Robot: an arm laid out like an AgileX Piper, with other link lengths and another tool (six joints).
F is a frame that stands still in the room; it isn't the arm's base.
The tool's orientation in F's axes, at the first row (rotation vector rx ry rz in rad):
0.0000, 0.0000, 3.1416
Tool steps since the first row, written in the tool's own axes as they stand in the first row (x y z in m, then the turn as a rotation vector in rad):
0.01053, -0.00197, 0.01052, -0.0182, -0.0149, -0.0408
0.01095, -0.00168, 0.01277, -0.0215, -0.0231, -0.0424
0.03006, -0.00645, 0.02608, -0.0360, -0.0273, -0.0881
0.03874, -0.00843, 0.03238, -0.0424, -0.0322, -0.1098
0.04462, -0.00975, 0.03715, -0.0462, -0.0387, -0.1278
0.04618, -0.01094, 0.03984, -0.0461, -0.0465, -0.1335
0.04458, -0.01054, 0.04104, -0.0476, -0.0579, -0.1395
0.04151, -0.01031, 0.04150, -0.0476, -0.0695, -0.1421
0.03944, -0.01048, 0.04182, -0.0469, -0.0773, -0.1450
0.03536, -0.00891, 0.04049, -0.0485, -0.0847, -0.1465
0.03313, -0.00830, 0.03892, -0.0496, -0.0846, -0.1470
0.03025, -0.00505, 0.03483, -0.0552, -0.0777, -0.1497
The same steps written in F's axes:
-0.01053, 0.00197, 0.01052, 0.0182, 0.0149, -0.0408
-0.01095, 0.00168, 0.01277, 0.0215, 0.0231, -0.0424
-0.03006, 0.00645, 0.02608, 0.0360, 0.0273, -0.0881
-0.03874, 0.00843, 0.03238, 0.0424, 0.0322, -0.1098
-0.04462, 0.00975, 0.03715, 0.0462, 0.0387, -0.1278
-0.04618, 0.01094, 0.03984, 0.0461, 0.0465, -0.1335
-0.04458, 0.01054, 0.04104, 0.0476, 0.0579, -0.1395
-0.04151, 0.01031, 0.04150, 0.0476, 0.0695, -0.1421
-0.03944, 0.01048, 0.04182, 0.0469, 0.0773, -0.1450
-0.03536, 0.00891, 0.04049, 0.0485, 0.0847, -0.1465
-0.03313, 0.00830, 0.03892, 0.0496, 0.0846, -0.1470
-0.03025, 0.00505, 0.03483, 0.0552, 0.0777, -0.1497

